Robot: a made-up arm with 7 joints. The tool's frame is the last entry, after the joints.
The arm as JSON. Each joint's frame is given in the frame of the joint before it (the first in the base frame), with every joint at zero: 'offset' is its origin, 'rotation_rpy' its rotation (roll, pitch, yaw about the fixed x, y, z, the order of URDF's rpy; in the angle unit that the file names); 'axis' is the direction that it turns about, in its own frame. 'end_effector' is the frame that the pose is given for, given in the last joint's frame.
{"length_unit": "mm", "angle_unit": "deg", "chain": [
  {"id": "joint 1", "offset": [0.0, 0.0, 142.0], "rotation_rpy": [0.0, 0.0, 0.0], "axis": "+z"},
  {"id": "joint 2", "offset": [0.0, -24.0, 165.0], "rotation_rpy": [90.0, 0.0, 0.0], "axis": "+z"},
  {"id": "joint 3", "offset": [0.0, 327.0, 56.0], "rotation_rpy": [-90.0, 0.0, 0.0], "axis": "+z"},
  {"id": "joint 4", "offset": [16.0, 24.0, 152.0], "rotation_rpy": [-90.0, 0.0, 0.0], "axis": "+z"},
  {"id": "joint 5", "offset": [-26.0, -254.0, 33.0], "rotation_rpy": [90.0, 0.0, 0.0], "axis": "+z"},
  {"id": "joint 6", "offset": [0.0, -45.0, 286.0], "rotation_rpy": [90.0, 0.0, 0.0], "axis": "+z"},
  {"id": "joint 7", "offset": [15.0, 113.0, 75.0], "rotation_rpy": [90.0, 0.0, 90.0], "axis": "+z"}
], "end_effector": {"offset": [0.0, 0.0, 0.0], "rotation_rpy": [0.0, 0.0, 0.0]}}
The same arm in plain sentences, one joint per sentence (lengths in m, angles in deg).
The arm has seven revolute joints in a row. What follows holds with every joint at zero, and every direction is one of the base frame's. Joint 1 sits 0.142 m along +z from the base frame's origin and rotates about +z. Joint 2 sits 0.024 m along -y and 0.165 m along +z from joint 1 and rotates about -y. Joint 3 sits 0.056 m along -y and 0.327 m along +z from joint 2 and rotates about +z. Joint 4 sits 0.016 m along +x and 0.024 m along +y and 0.152 m along +z from joint 3 and rotates about +y. Joint 5 sits 0.026 m along -x and 0.033 m along +y and 0.254 m along +z from joint 4 and rotates about +z. Joint 6 sits 0.045 m along -y and 0.286 m along +z from joint 5 and rotates about -y. Joint 7 sits 0.015 m along +x and 0.075 m along -y and 0.113 m along +z from joint 6 and rotates about +x. The tool frame, which is the frame that the pose is given for, sits at the same point as joint 7; its axes are the base frame's turned by roll 180, pitch -90 and yaw 0 deg (as in URDF: about the fixed x, then y, then z).
